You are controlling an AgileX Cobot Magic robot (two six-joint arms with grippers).
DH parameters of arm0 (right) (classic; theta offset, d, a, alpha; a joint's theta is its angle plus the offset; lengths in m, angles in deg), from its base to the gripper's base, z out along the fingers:
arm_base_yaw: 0 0.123 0 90
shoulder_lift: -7.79 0 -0.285 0
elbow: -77.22 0 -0.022 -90
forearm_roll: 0 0.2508 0 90
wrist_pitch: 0 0 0.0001 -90
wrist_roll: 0 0.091 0 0
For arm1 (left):
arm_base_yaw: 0 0.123 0 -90
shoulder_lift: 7.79 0 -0.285 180
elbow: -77.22 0 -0.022 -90
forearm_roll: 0 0.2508 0 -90
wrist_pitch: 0 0 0.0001 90
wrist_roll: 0 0.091 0 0
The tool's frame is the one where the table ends.
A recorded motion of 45 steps. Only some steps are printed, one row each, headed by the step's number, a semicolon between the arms.
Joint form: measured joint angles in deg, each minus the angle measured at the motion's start. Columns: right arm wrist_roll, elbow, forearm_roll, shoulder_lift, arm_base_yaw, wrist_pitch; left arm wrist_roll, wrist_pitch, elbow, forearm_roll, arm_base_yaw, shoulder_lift.
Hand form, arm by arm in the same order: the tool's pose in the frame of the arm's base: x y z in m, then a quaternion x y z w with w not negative. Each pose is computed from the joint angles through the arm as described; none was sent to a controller.
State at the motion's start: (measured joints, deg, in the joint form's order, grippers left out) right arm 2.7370 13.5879 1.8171 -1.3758 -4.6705 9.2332; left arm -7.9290 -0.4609 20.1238 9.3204 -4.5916 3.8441
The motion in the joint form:
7: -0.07 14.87 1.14 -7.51 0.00 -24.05; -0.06 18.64 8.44 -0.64 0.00 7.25
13: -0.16 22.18 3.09 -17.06 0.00 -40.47; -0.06 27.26 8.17 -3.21 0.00 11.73
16: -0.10 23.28 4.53 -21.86 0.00 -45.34; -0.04 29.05 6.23 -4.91 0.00 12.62
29: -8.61 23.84 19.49 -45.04 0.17 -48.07; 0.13 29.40 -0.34 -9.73 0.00 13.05
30: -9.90 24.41 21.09 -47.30 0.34 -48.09; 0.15 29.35 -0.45 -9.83 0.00 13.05
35: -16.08 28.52 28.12 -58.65 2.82 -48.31; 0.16 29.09 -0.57 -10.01 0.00 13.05
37: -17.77 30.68 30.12 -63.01 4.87 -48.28; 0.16 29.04 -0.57 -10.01 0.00 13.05
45: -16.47 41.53 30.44 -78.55 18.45 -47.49; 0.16 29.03 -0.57 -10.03 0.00 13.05
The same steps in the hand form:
7: 0.0356 -0.0017 0.3444 0.05223 0.64225 0.00996 0.76465; 0.0445 0.0007 0.3384 0.01148 0.67889 -0.01173 0.73405
13: 0.0579 -0.0007 0.3505 0.06134 0.75686 0.02879 0.65005; 0.0605 -0.0005 0.3190 -0.00193 0.76011 -0.02213 0.64942
16: 0.0733 0.0000 0.3437 0.06805 0.80242 0.04227 0.59135; 0.0653 -0.0019 0.3042 -0.00797 0.78597 -0.03238 0.61736
29: 0.1531 0.0088 0.3006 0.07480 0.90165 0.12765 0.40638; 0.0711 -0.0060 0.2654 -0.02467 0.82405 -0.06426 0.56233
30: 0.1608 0.0101 0.2982 0.07212 0.90604 0.13586 0.39424; 0.0712 -0.0061 0.2648 -0.02493 0.82433 -0.06488 0.56182
35: 0.2002 0.0222 0.2879 0.04444 0.92253 0.17572 0.34070; 0.0713 -0.0063 0.2645 -0.02556 0.82362 -0.06633 0.56267
37: 0.2160 0.0311 0.2847 0.02743 0.92662 0.19052 0.32299; 0.0714 -0.0063 0.2646 -0.02556 0.82337 -0.06637 0.56303
45: 0.2677 0.0967 0.2743 -0.06186 0.93573 0.22547 0.26410; 0.0714 -0.0063 0.2646 -0.02564 0.82332 -0.06653 0.56309

